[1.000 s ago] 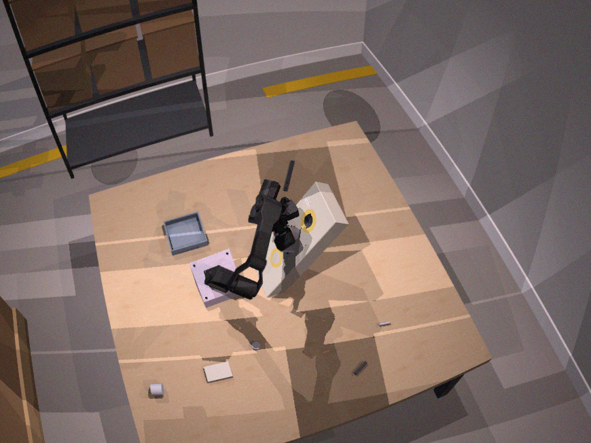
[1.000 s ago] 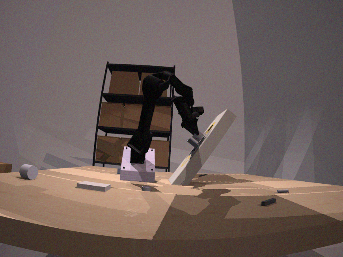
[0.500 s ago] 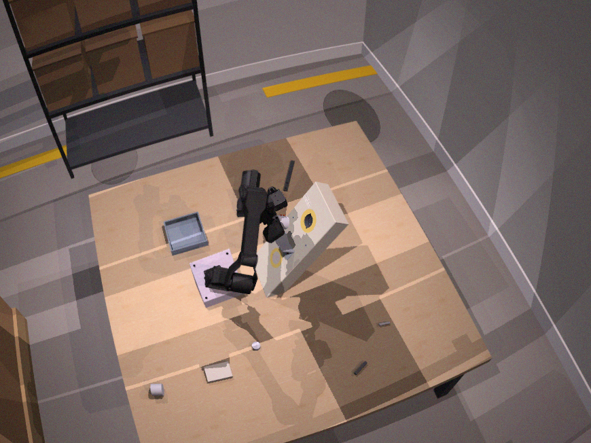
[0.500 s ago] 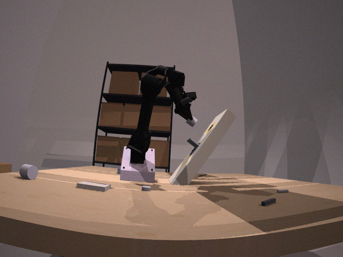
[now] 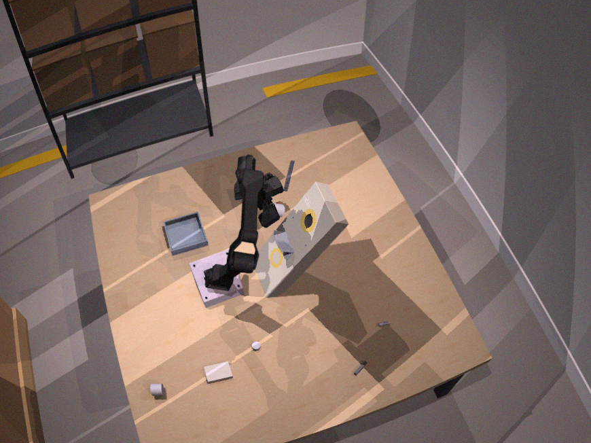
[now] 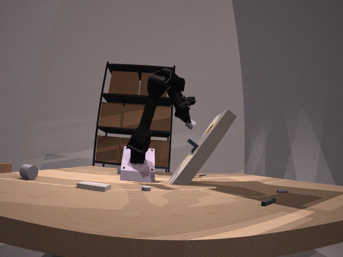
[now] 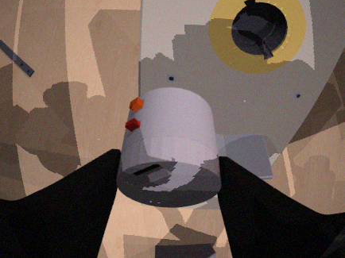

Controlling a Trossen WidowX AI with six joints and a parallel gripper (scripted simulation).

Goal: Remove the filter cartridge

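The grey tray is 29 cm behind my gripper tip, 25 cm to the left of it and 29 cm below it. From my gripper tip the other things lie so: pin 23 cm ahead, 43 cm to the right, 30 cm below; flat block 39 cm behind, 35 cm to the right, 29 cm below; round grey filter cartridge right at my gripper tip.
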